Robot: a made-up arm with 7 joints.
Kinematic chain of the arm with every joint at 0, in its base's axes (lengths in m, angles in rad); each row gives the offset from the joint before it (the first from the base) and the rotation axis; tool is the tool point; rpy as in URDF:
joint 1: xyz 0 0 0 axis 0.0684 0.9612 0.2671
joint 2: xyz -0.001 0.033 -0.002 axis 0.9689 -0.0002 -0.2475
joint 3: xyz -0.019 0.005 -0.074 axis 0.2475 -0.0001 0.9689
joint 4: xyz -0.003 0 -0.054 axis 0.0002 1 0
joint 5: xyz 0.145 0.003 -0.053 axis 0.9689 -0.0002 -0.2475
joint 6: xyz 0.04 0 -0.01 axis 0.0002 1 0
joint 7: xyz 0.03 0 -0.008 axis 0.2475 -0.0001 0.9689
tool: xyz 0 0 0 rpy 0 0.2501 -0.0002
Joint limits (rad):
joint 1: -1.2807..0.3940
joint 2: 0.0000..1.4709
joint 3: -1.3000..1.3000
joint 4: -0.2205..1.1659
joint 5: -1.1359..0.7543
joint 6: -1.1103..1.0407
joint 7: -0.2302..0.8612
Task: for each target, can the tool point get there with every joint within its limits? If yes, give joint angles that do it. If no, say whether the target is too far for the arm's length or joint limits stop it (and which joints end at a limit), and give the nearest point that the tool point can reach.
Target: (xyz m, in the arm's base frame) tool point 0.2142 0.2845 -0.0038
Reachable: yes | joints -0.8630 0.7955 0.8437 0.7352 -0.1312 -0.7352 0.3966
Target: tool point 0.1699 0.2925 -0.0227
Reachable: yes | joints -0.5479 0.7197 0.9364 0.4854 -0.3054 -0.7676 0.1110
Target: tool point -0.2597 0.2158 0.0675
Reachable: no: joint limits stop it (at a limit: joint 1, joint 2, joint 3, joint 4, joint 5, joint 6) | nearest point -0.1100 0.1657 0.1571 | short by 0.181 m
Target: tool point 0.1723 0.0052 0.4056
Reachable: no: too far | nearest point 0.1213 0.0749 0.2276 | short by 0.198 m
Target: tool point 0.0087 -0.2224 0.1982
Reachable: no: joint limits stop it (at a limit: joint 1, joint 2, joint 4) | nearest point 0.1074 -0.1672 0.0719 | short by 0.169 m
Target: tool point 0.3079 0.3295 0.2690
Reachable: no: too far | nearest point 0.2051 0.2528 0.1637 | short by 0.166 m
